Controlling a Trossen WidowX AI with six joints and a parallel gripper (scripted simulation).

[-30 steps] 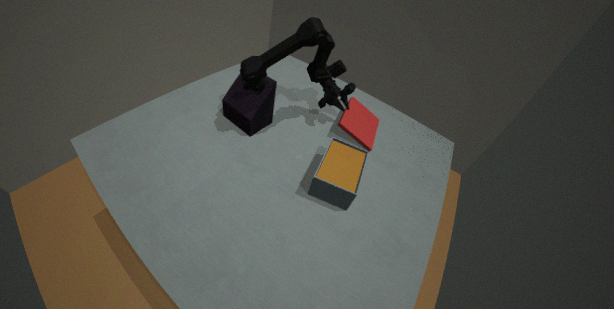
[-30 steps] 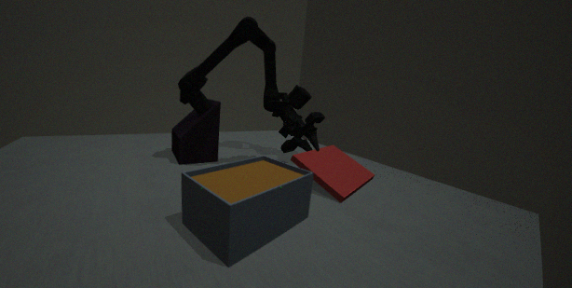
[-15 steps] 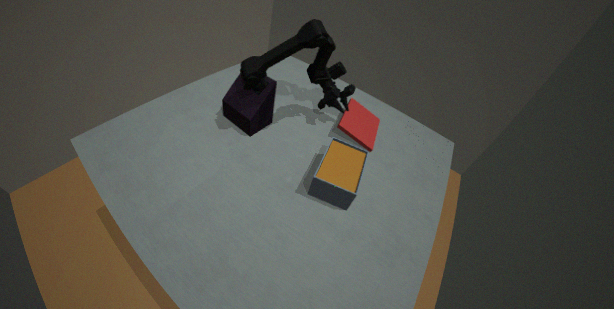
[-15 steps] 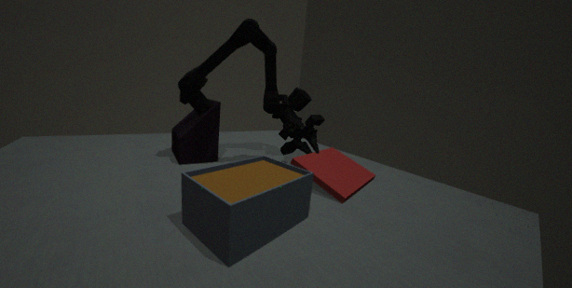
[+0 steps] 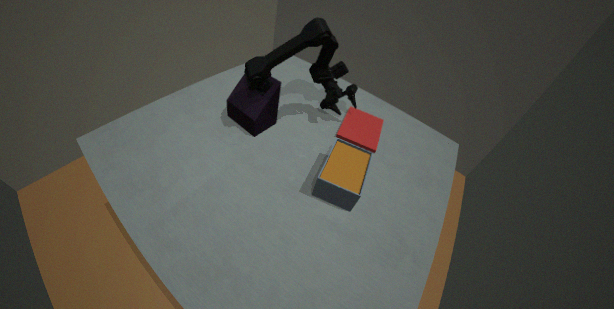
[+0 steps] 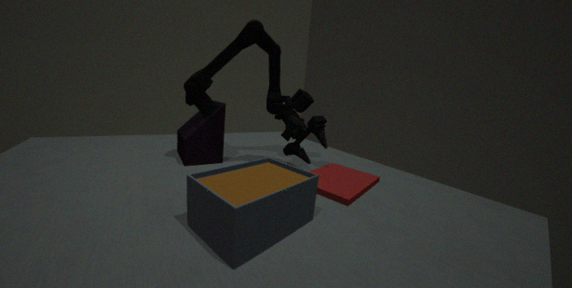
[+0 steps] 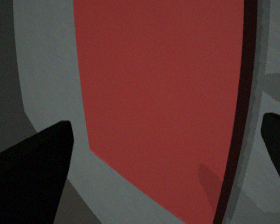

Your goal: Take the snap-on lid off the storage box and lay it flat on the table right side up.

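My gripper tip is 8 cm short of the red lid, 5 cm above it and 3 cm to the right of it. Also, from my gripper tip: storage box (29 cm to the right, 20 cm ahead, 1 cm below).
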